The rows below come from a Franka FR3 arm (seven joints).
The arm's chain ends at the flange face. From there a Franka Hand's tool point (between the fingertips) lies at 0.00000 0.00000 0.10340 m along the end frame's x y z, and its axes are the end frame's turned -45 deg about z.
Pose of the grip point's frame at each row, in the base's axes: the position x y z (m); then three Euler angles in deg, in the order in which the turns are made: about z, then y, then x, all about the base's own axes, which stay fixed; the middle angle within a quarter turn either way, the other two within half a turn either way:
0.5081 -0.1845 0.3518 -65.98 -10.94 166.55
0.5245 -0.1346 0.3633 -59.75 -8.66 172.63
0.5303 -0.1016 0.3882 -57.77 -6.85 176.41
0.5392 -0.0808 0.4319 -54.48 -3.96 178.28
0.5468 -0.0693 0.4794 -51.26 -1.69 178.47
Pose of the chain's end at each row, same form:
0.5277 -0.1609 0.4505 -20.98 -10.94 166.55
0.5401 -0.1215 0.4647 -14.75 -8.66 172.63
0.5426 -0.0952 0.4907 -12.77 -6.85 176.41
0.5463 -0.0777 0.5350 -9.48 -3.96 178.28
0.5498 -0.0665 0.5827 -6.26 -1.69 178.47

